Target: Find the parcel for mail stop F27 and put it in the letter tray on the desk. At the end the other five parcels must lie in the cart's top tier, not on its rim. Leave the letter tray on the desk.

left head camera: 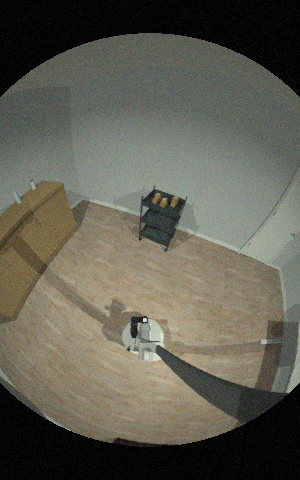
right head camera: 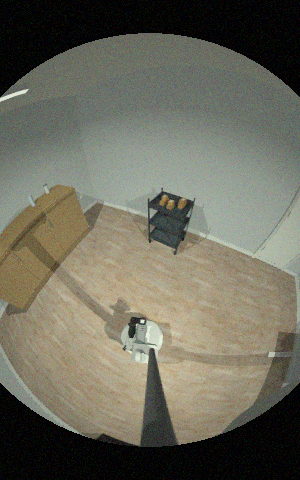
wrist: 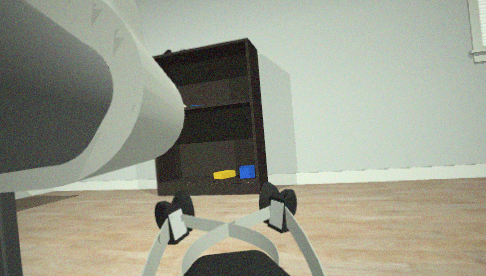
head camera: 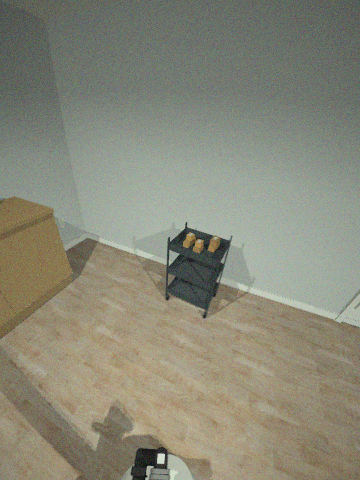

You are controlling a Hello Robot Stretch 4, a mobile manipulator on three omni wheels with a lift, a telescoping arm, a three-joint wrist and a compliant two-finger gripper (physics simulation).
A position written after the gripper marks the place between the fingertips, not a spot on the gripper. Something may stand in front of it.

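Note:
Dark three-tier cart (head camera: 196, 274), also in left head camera view (left head camera: 160, 221) and right head camera view (right head camera: 169, 224). Dark bookcase (wrist: 214, 141). The gripper (wrist: 226, 202).

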